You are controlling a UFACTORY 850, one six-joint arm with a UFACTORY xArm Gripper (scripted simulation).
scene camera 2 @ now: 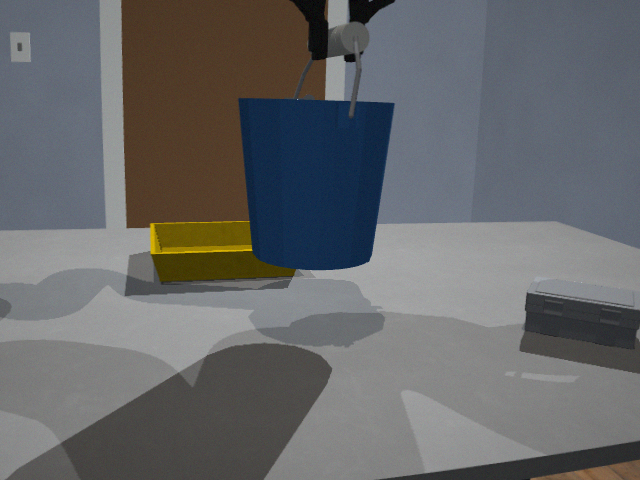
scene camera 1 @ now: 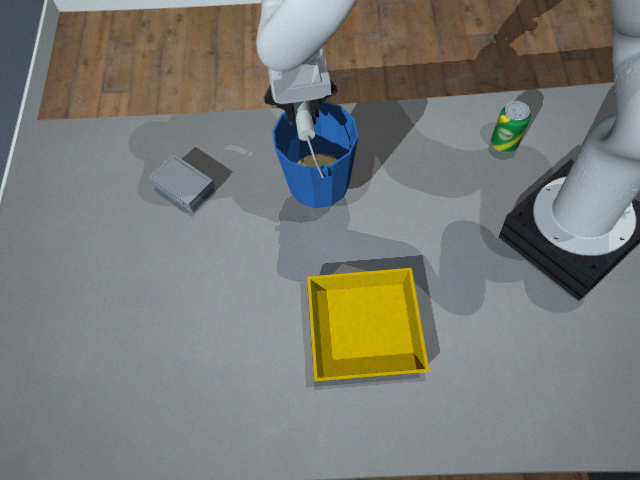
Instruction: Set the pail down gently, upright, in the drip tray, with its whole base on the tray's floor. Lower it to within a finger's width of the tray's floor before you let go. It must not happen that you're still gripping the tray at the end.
Labels:
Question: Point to a yellow drip tray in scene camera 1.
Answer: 363,324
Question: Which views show the blue pail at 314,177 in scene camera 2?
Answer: Scene camera 2 and scene camera 1: all of them.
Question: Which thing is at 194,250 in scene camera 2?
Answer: A yellow drip tray.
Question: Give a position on a blue pail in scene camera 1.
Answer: At 334,145

